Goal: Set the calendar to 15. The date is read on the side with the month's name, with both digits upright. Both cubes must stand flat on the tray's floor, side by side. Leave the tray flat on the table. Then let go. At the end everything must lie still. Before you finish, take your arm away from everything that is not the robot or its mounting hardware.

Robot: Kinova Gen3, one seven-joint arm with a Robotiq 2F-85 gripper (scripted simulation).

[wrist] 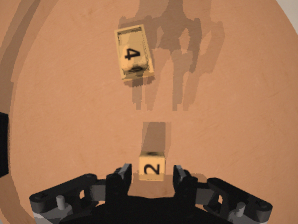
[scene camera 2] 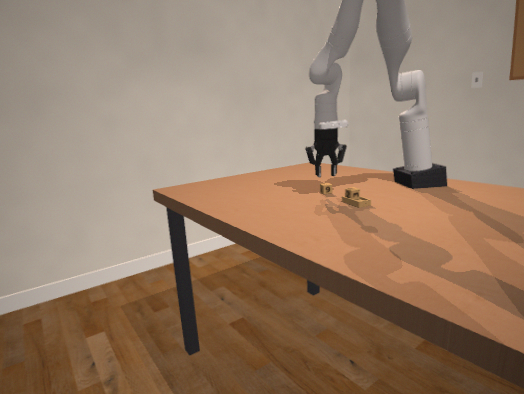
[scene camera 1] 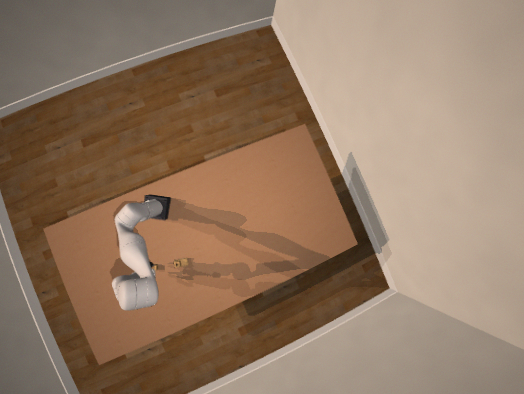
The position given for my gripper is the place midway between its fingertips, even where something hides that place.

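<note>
My gripper is visible in scene camera 2 [scene camera 2: 326,176] and likewise in the wrist view [wrist: 152,173].
</note>
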